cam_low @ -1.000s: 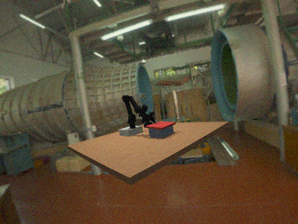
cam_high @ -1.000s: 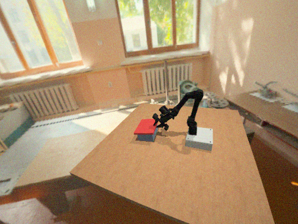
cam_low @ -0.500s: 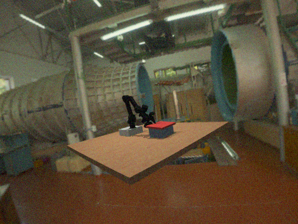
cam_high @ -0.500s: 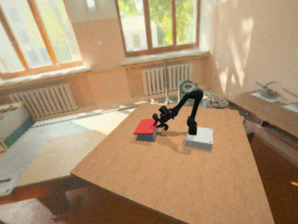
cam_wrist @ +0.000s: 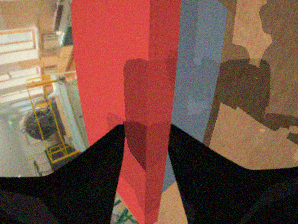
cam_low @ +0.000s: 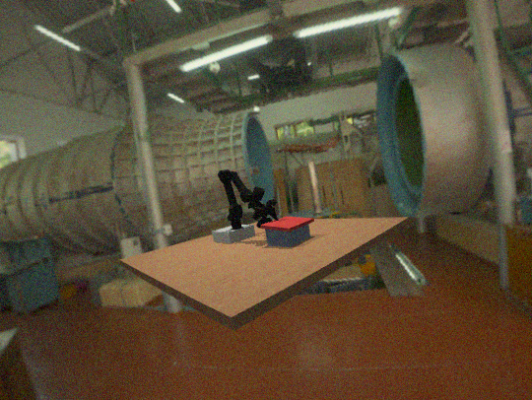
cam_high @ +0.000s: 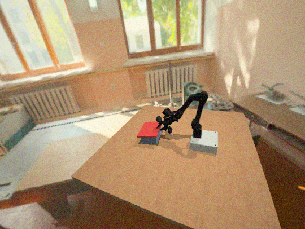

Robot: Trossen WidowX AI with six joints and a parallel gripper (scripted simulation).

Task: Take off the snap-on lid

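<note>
The red lid is 8 cm ahead of my gripper tip and 1 cm to the left of it. Round my gripper tip: storage box: 7 cm ahead, 6 cm below.
</note>
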